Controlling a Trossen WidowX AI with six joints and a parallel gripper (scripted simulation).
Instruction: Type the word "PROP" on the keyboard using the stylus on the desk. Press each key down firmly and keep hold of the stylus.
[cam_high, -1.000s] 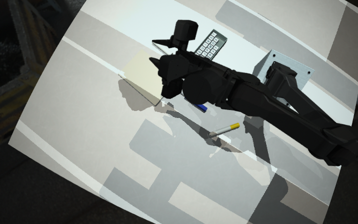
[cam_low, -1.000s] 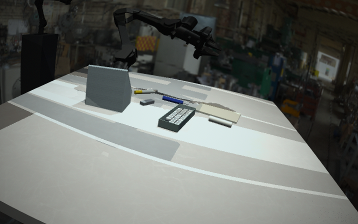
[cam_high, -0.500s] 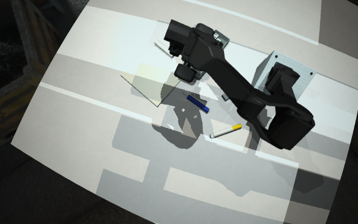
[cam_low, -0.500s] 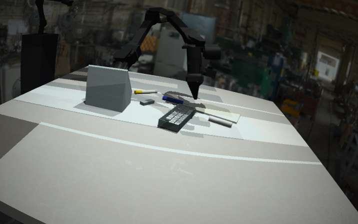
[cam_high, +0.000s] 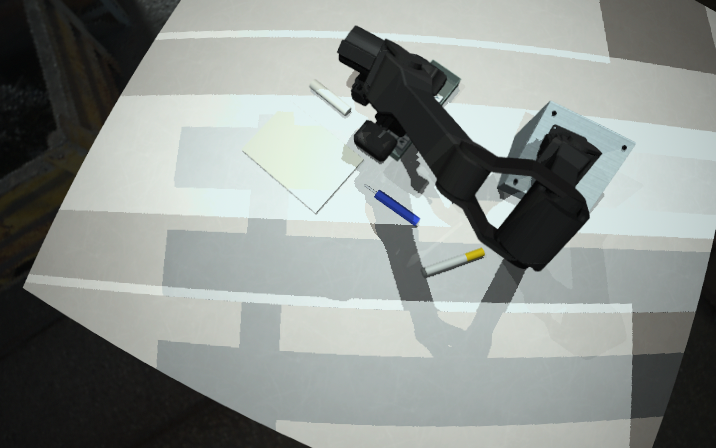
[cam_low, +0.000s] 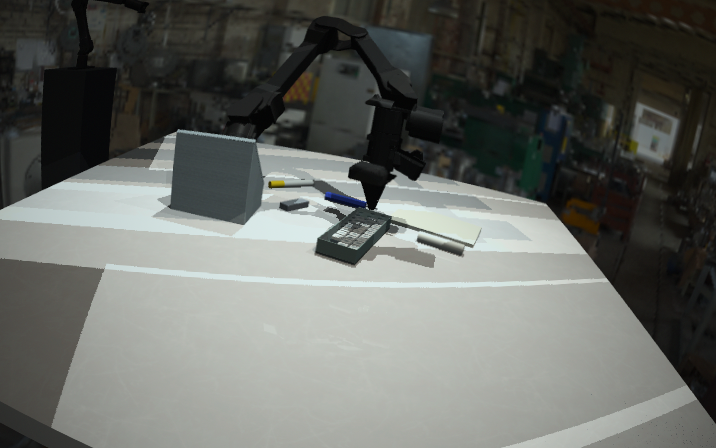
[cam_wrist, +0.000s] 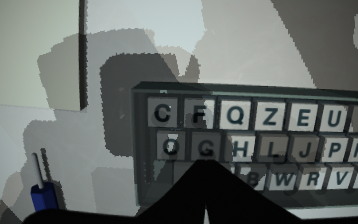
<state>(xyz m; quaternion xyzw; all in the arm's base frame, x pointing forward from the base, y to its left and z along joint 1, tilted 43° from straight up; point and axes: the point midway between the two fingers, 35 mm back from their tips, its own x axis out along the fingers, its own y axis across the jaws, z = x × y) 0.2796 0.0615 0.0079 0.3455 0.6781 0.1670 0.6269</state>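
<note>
Now: gripper tip 2 cm past the blue stylus, 12 cm to the right of it and 3 cm above it. The rest, counted from my gripper tip: white cylinder (14 cm ahead, 2 cm to the right, 3 cm below); then small grey block (16 cm behind, 5 cm to the left, 4 cm below); then pale notepad (15 cm ahead, 10 cm to the left, 4 cm below).
</note>
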